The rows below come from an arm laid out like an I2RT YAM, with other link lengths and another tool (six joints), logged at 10 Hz.
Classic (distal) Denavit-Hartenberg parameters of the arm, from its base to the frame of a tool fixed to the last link. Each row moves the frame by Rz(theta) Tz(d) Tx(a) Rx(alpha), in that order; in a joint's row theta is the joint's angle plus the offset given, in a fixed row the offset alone. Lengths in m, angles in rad.
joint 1: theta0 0, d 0.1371, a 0.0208, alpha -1.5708
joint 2: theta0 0, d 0, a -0.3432, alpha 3.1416
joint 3: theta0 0.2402, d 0, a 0.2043, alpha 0
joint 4: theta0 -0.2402, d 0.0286, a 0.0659, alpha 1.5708
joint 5: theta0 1.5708, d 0.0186, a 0, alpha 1.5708
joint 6: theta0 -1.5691, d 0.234, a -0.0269, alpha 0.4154
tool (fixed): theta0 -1.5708, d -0.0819, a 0, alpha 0
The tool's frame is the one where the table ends.
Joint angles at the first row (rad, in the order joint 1, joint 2, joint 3, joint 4, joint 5, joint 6):
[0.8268 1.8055 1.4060 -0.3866 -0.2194 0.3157]
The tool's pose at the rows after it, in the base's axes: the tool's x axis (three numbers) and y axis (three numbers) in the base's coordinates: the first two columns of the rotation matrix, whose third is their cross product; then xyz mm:
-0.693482 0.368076 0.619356 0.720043 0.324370 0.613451 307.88 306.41 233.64
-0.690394 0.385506 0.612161 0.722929 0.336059 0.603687 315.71 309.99 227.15
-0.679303 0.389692 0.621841 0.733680 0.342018 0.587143 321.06 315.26 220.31
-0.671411 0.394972 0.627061 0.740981 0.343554 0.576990 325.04 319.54 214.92
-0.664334 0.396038 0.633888 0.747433 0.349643 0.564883 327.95 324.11 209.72
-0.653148 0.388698 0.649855 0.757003 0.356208 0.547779 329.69 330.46 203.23
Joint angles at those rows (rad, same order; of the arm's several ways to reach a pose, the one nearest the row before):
[0.8192 1.8452 1.4384 -0.3914 -0.2237 0.3160]
[0.8167 1.8819 1.4732 -0.4107 -0.2123 0.3068]
[0.8125 1.9177 1.5048 -0.4252 -0.2220 0.3082]
[0.8116 1.9438 1.5259 -0.4311 -0.2240 0.3122]
[0.8113 1.9697 1.5494 -0.4420 -0.2311 0.3130]
[0.8107 1.9992 1.5731 -0.4505 -0.2515 0.3167]

